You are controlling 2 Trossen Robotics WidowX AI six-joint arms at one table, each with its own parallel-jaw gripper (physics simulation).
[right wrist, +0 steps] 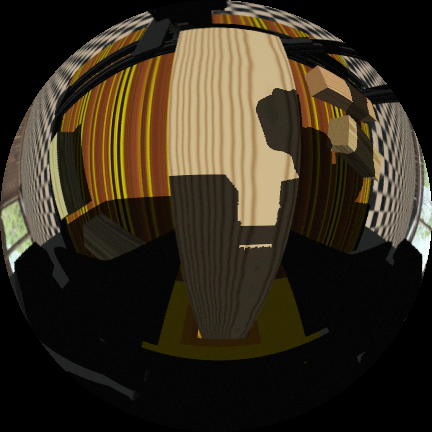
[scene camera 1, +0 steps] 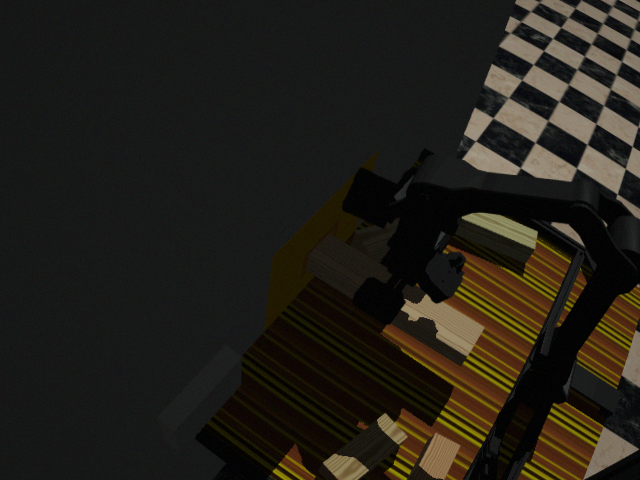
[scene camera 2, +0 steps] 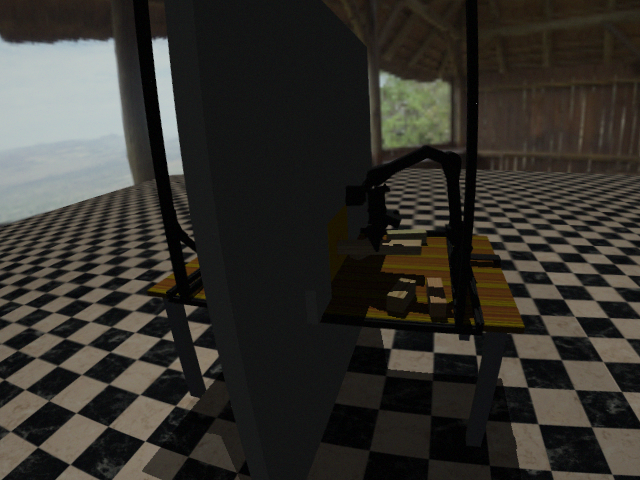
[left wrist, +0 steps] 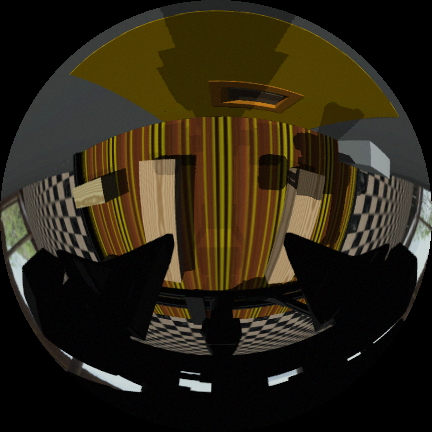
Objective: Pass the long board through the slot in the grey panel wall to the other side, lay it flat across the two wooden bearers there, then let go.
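Places are measured from the left arm's base along level axes (x ahead, y left, z up), in millimetres.
Where they show: left gripper, fingertip midpoint: [left wrist: 230, 239]; right gripper, fingertip midpoint: [right wrist: 230, 232] [scene camera 2: 378, 248]; left arm's base at its link origin: [left wrist: 221, 303]; right arm's base at its link origin: [scene camera 1: 535, 392].
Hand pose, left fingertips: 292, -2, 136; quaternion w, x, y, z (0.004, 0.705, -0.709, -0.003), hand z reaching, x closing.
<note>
Things, the pixels of their top centre, and the offset from my left fingertips, as dx, dy, dz. "spot": a spot on its surface instead. Level surfaces: height alone.
- long pale board at its top centre: [right wrist: 232, 282] [scene camera 1: 384, 282] [scene camera 2: 372, 240] +312, -39, -45
- orange-framed slot at a spot on its surface: [right wrist: 187, 324] spot: +192, +10, -67
- table's at its surface level: dz -155
- small block at its top centre: [left wrist: 85, 194] +28, +288, -108
- grey box at its top centre: [left wrist: 369, 133] +155, -273, -55
The long pale board [scene camera 1: 447, 324] [scene camera 2: 404, 247] [right wrist: 225, 120] is level above the striped table, and its near end points at the orange-framed slot [right wrist: 187, 324] in the yellow patch of the grey panel wall [scene camera 1: 223, 143] [scene camera 2: 270, 190]. My right gripper [scene camera 1: 409, 290] [scene camera 2: 375, 242] [right wrist: 230, 232] is shut on the board near that end. From the other side, the left wrist view shows the slot [left wrist: 215, 93] and the two wooden bearers [left wrist: 155, 201] [left wrist: 301, 217] lying flat. My left gripper [left wrist: 230, 239] is open and empty above them.
Loose wooden blocks [scene camera 1: 366, 448] [scene camera 1: 439, 454] [scene camera 2: 399, 300] [right wrist: 330, 86] lie near the table's [scene camera 1: 499, 305] front on the right arm's side. Another block [scene camera 1: 499, 233] lies behind the arm. A small block [left wrist: 90, 192] lies beside the left bearer. A grey box [left wrist: 365, 155] sticks out of the wall.
</note>
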